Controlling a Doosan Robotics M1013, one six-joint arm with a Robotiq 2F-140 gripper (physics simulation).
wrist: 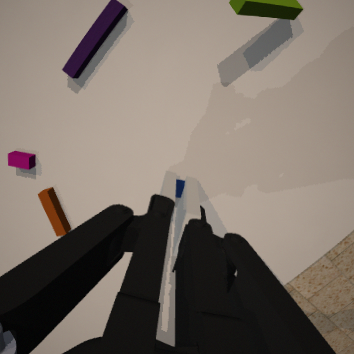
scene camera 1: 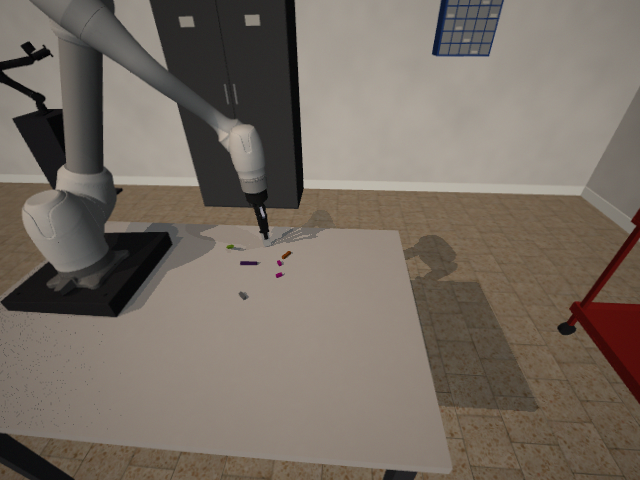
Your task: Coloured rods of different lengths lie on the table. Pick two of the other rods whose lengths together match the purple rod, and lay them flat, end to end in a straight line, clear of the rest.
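Pixels of known places: gripper, between the fingertips: [wrist: 176, 190] [scene camera 1: 267, 244]; arm's base, origin of its link: [scene camera 1: 91, 269].
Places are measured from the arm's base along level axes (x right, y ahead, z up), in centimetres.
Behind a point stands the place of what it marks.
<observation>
The purple rod [scene camera 1: 249, 262] @(x -12.4, y 50.3, z -4.2 cm) [wrist: 95, 39] @(x -12.8, y 49.8, z -4.1 cm) lies flat. The green rod [scene camera 1: 230, 246] @(x -18.6, y 41.5, z -2.2 cm) [wrist: 267, 7] @(x -19.6, y 41.3, z -2.3 cm) is left of the gripper in the scene view and cut off at the top edge in the wrist view; its shadow falls apart from it, so it looks raised off the table. An orange rod [scene camera 1: 286, 254] @(x -18.0, y 62.8, z -4.2 cm) [wrist: 54, 212] @(x -18.4, y 62.3, z -4.1 cm) and two short magenta rods [scene camera 1: 279, 262] @(x -13.3, y 61.1, z -4.2 cm) [scene camera 1: 279, 274] @(x -7.0, y 62.4, z -4.2 cm) lie right of the purple one in the scene view. A grey rod [scene camera 1: 242, 295] @(x 3.5, y 52.6, z -4.2 cm) lies nearer the camera. My gripper [scene camera 1: 266, 241] @(x -24.1, y 54.0, z -4.7 cm) [wrist: 176, 190] @(x -24.1, y 54.0, z -4.7 cm) is shut on a small blue rod, its end showing between the pale fingertips, low near the table's back edge.
The white table [scene camera 1: 336, 361] @(x 23.2, y 83.4, z -5.1 cm) carries the black base plate [scene camera 1: 139, 273] @(x -0.6, y 16.4, z -1.2 cm) of the arm at the left. A dark cabinet [scene camera 1: 248, 67] stands behind the table. A red cart [scene camera 1: 610, 330] stands on the floor at the right. The arm's shadow falls on the table around the gripper.
</observation>
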